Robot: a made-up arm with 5 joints.
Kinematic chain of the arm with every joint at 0, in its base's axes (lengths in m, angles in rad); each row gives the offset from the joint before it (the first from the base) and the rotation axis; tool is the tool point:
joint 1: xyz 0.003 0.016 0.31 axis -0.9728 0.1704 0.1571
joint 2: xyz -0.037 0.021 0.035 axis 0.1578 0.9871 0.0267
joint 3: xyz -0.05 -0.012 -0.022 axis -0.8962 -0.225 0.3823
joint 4: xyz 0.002 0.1 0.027 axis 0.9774 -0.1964 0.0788
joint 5: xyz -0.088 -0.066 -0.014 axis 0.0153 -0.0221 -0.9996
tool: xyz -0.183 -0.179 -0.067
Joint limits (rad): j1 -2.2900..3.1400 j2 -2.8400..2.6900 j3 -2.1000..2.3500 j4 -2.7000..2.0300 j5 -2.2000..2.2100
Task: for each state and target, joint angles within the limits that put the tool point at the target. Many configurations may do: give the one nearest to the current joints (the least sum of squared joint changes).
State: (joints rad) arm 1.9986 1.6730 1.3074 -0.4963 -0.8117
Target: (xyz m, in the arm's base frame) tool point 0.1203 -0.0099 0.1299
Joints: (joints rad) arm 2.3806 1.8843 1.5013 -0.7334 -1.2541
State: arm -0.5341 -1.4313 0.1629 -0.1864 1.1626
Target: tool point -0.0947 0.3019 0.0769
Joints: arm -0.6359 -1.0633 0.0002 -0.1705 1.1358
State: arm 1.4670 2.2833 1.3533 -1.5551 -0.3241
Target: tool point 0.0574 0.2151 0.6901
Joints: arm 0.6582 1.5095 1.5339 -1.0215 0.1119
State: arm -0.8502 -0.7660 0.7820 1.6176 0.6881
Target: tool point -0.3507 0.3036 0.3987
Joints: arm -1.1256 -0.0218 0.2806 1.8051 1.0109
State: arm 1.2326 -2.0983 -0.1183 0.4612 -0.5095
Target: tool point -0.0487 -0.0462 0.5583
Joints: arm 1.5901 -1.7192 0.4121 -0.1571 -0.7562
